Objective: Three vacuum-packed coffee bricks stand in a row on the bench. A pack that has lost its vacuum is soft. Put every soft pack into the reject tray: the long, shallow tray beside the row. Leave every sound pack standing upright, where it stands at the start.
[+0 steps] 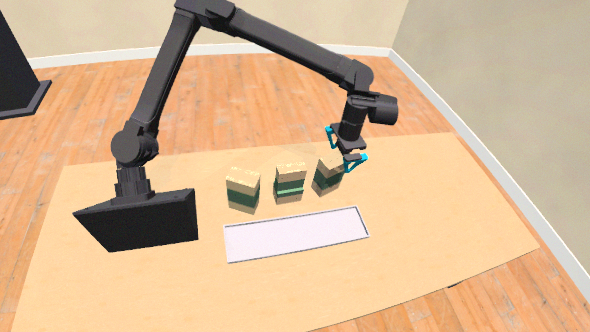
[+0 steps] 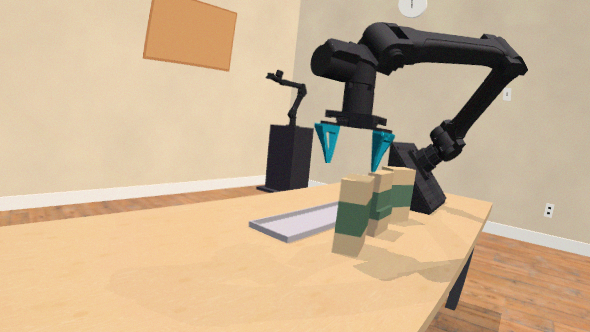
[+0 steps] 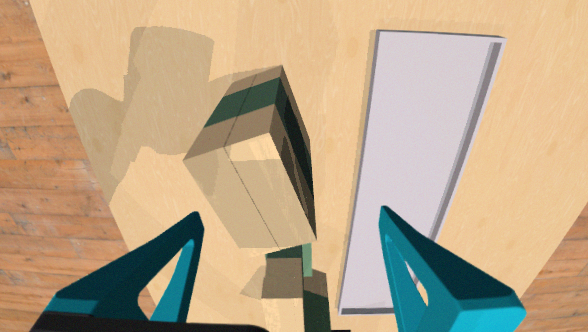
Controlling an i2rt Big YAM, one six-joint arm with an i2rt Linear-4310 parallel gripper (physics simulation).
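Where they show: gripper, fingertip midpoint: [image 1: 340, 160] [image 2: 349, 167] [image 3: 288, 217]; arm's base at its link origin: [image 1: 135, 200] [image 2: 419, 165].
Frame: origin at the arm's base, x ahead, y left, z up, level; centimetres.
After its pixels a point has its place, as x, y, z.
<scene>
Three tan coffee bricks with dark green bands stand upright in a row. The left pack [image 1: 243, 194] {27.7, -1.2, -3.8} [image 2: 402, 196] {29.2, 3.7, -6.2} is nearest the arm base; the middle pack [image 1: 290, 184] {41.6, -0.1, -4.6} [image 2: 382, 199] {43.0, 3.0, -5.0} [image 3: 282, 277] {46.0, 1.5, -1.1} has a lighter green strip standing out from its band; the right pack [image 1: 327, 179] {52.8, -1.2, -3.9} [image 2: 353, 218] {59.1, 3.8, -5.9} [image 3: 250, 200] {55.8, 2.4, 0.8} is turned at an angle. Which packs are soft cannot be told. The long, shallow reject tray [image 1: 297, 236] {40.7, -12.7, -12.9} [image 2: 295, 222] {51.3, -14.0, -12.9} [image 3: 420, 125] {53.3, -12.6, -12.9} lies beside the row, empty. My gripper [image 1: 340, 159] {55.8, 0.1, 2.5} [image 2: 351, 166] {55.8, 0.1, 2.5} [image 3: 288, 217] {55.8, 0.1, 2.5} is open and empty, pointing down above the right pack, touching nothing visible.
The black arm base [image 1: 150, 222] {3.8, -7.0, -0.4} [image 2: 419, 182] {10.8, 3.6, -4.4} stands at the left end of the bench [image 1: 425, 200] {90.0, -11.8, -13.2} [image 2: 150, 270] {89.5, -12.4, -13.2}, beyond the left pack. The middle pack stands close to the right pack. A second small arm on a dark pedestal [image 2: 289, 157] stands away from the bench.
</scene>
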